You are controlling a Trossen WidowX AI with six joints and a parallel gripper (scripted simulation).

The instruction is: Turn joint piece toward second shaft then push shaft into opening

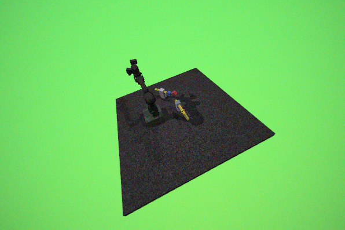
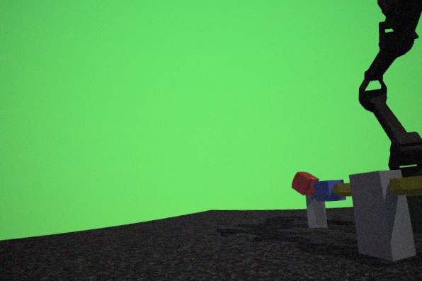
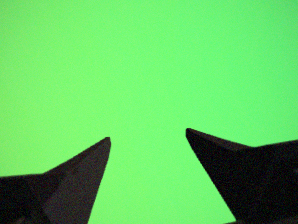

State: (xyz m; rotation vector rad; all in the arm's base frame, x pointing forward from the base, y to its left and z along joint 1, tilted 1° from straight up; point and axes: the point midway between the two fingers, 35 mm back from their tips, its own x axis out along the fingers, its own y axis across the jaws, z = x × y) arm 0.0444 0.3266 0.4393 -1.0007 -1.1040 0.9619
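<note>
Right now my gripper tip is 41 cm above the red joint piece, 25 cm to the left of it and 25 cm short of it.
</note>
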